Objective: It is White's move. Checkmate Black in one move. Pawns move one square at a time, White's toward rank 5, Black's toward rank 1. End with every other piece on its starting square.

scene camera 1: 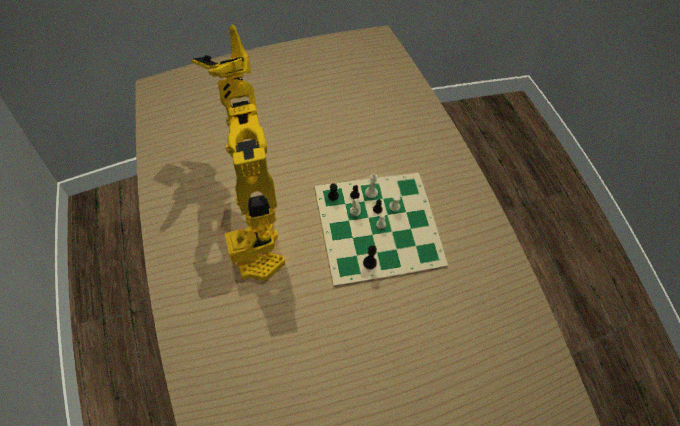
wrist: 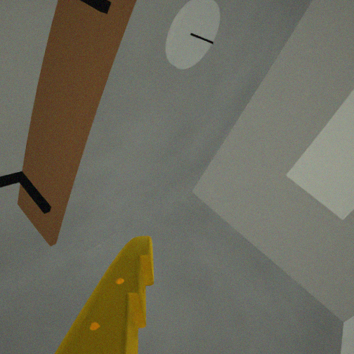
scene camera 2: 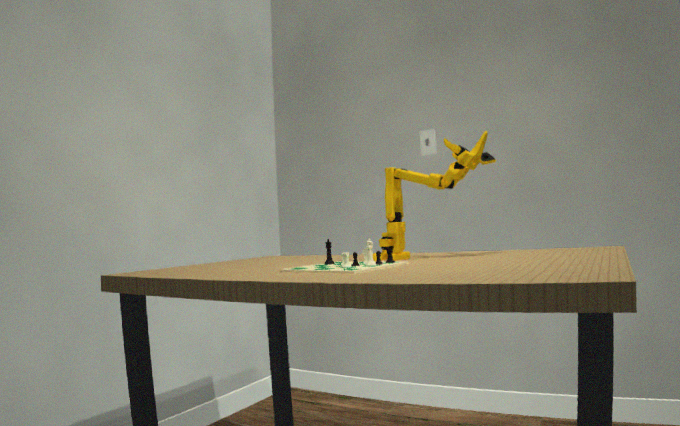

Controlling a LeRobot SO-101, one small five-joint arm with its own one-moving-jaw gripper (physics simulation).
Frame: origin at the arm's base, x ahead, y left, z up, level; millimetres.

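Seen in the pictures: hand, its tool point: [scene camera 1: 231,27] [scene camera 2: 485,132]; arm's base, origin of its link: [scene camera 1: 268,252] [scene camera 2: 387,259].
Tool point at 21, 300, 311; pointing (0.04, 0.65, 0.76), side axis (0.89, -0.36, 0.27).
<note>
Pixels of each thing's top centre, then the offset from my tool point to it, as dx, dy, dz. "spot": a spot on its surface instead. Level surfaces: height alone.
- green-and-cream chessboard, a spot on its surface: [scene camera 1: 328,256] spot: +84, -344, -305
- tall white piece, centre of its top: [scene camera 1: 374,173] [scene camera 2: 369,238] +208, -234, -242
- short white piece, centre of its top: [scene camera 1: 396,197] [scene camera 2: 346,252] +240, -278, -272
- small white piece, centre of its top: [scene camera 1: 382,216] +200, -308, -273
- tall black piece, centre of its top: [scene camera 1: 372,246] [scene camera 2: 328,238] +153, -379, -242
- wooden table, height of its surface: dz -311
The green-and-cream chessboard [scene camera 1: 328,256] lies right of the arm base. In its far row, from the left, stand a black piece [scene camera 1: 333,192], a black pawn [scene camera 1: 354,192] and a tall white piece [scene camera 1: 371,189] [scene camera 2: 369,253]. In the second row stand a white piece [scene camera 1: 355,209], a black pawn [scene camera 1: 377,206] and a short white piece [scene camera 1: 394,204]. A small white piece [scene camera 1: 381,222] stands on the middle square. A tall black piece [scene camera 1: 370,259] [scene camera 2: 328,254] stands in the near row. My gripper [scene camera 2: 465,136] is fully open and empty, raised high away from the board; one notched jaw [wrist: 112,305] shows in the wrist view.
The yellow arm [scene camera 1: 253,185] [scene camera 2: 393,195] rises from its base [scene camera 1: 250,245] on the wooden table [scene camera 1: 401,351] [scene camera 2: 526,265], left of the board. A small plate [scene camera 2: 428,142] is on the wall. The wrist view shows walls, ceiling and a brown panel [wrist: 65,125].
</note>
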